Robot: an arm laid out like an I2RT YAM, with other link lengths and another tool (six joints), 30 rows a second.
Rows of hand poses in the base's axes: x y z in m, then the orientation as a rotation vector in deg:
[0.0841 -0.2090 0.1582 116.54 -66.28 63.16]
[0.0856 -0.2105 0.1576 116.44 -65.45 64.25]
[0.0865 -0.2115 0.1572 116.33 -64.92 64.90]
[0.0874 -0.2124 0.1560 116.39 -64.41 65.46]
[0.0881 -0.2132 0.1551 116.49 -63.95 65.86]
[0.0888 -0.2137 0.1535 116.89 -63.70 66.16]
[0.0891 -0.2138 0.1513 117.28 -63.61 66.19]
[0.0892 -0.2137 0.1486 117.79 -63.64 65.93]
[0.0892 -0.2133 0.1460 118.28 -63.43 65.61]
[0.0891 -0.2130 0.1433 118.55 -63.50 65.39]
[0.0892 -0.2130 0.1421 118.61 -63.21 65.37]
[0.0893 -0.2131 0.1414 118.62 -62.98 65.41]
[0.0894 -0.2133 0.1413 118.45 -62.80 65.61]
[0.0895 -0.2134 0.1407 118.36 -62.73 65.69]
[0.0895 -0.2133 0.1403 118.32 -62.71 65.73]
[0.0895 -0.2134 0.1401 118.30 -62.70 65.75]
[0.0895 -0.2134 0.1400 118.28 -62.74 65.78]
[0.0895 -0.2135 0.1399 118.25 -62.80 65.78]
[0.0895 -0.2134 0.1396 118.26 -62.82 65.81]
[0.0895 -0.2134 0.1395 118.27 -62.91 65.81]
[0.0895 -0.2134 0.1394 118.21 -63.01 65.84]
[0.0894 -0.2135 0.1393 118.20 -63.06 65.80]
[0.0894 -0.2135 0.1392 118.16 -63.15 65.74]
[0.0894 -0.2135 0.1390 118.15 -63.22 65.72]
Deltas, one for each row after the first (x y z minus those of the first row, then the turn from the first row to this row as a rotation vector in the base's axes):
[0.0015 -0.0015 -0.0006 -0.61 -0.48 0.66]
[0.0024 -0.0025 -0.0010 -1.02 -0.76 1.05]
[0.0033 -0.0034 -0.0022 -1.30 -0.98 1.49]
[0.0040 -0.0042 -0.0031 -1.51 -1.10 1.88]
[0.0047 -0.0047 -0.0047 -1.39 -1.21 2.32]
[0.0050 -0.0048 -0.0069 -1.17 -1.19 2.60]
[0.0051 -0.0047 -0.0096 -0.78 -1.00 2.79]
[0.0051 -0.0043 -0.0122 -0.54 -0.69 3.05]
[0.0050 -0.0040 -0.0149 -0.31 -0.55 3.10]
[0.0051 -0.0040 -0.0161 -0.43 -0.43 3.25]
[0.0052 -0.0041 -0.0168 -0.55 -0.38 3.37]
[0.0053 -0.0043 -0.0169 -0.78 -0.46 3.41]
[0.0054 -0.0044 -0.0175 -0.89 -0.50 3.42]
[0.0054 -0.0043 -0.0179 -0.93 -0.52 3.42]
[0.0054 -0.0044 -0.0181 -0.95 -0.53 3.42]
[0.0054 -0.0044 -0.0182 -0.95 -0.57 3.40]
[0.0054 -0.0045 -0.0183 -0.93 -0.59 3.36]
[0.0054 -0.0044 -0.0186 -0.92 -0.62 3.36]
[0.0054 -0.0044 -0.0187 -0.86 -0.65 3.33]
[0.0054 -0.0044 -0.0188 -0.84 -0.71 3.27]
[0.0053 -0.0045 -0.0189 -0.82 -0.70 3.23]
[0.0053 -0.0045 -0.0190 -0.79 -0.69 3.14]
[0.0053 -0.0045 -0.0192 -0.76 -0.70 3.10]

